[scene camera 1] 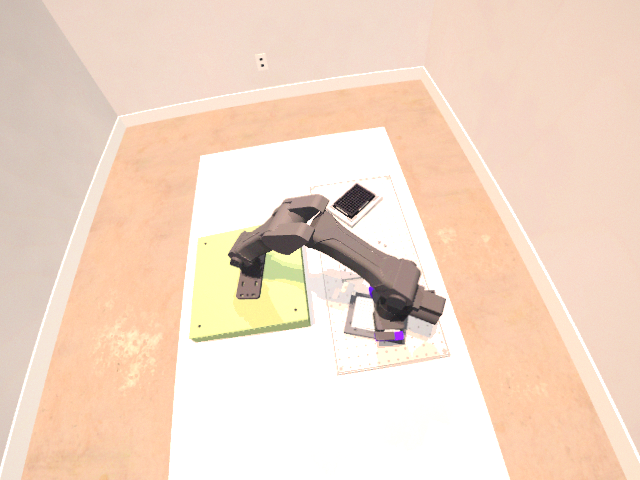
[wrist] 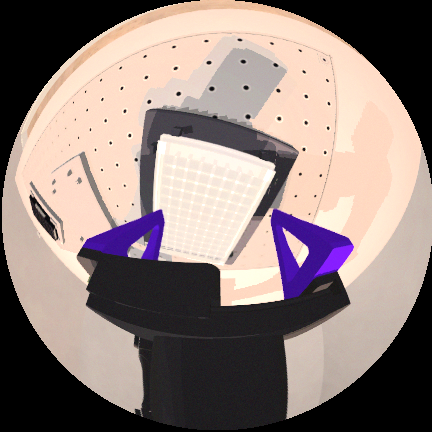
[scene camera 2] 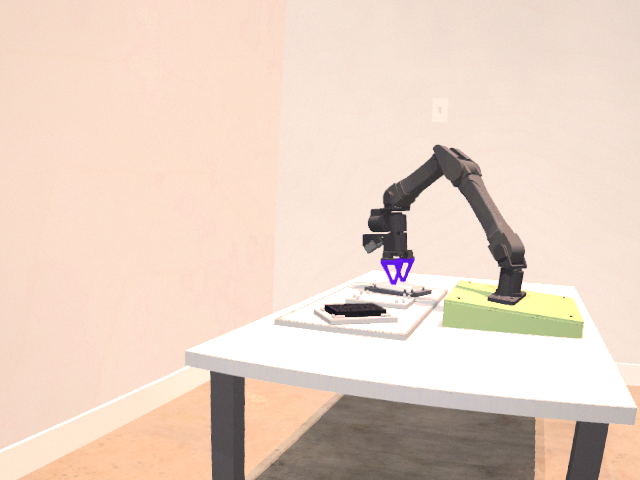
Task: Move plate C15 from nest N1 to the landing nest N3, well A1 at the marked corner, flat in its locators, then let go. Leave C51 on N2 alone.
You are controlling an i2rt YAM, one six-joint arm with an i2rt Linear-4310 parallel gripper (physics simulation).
Scene:
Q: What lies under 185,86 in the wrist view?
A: A perforated white board.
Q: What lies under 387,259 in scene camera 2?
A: The gripper.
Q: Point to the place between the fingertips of the gripper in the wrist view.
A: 217,214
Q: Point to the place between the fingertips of the gripper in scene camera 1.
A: At 380,320

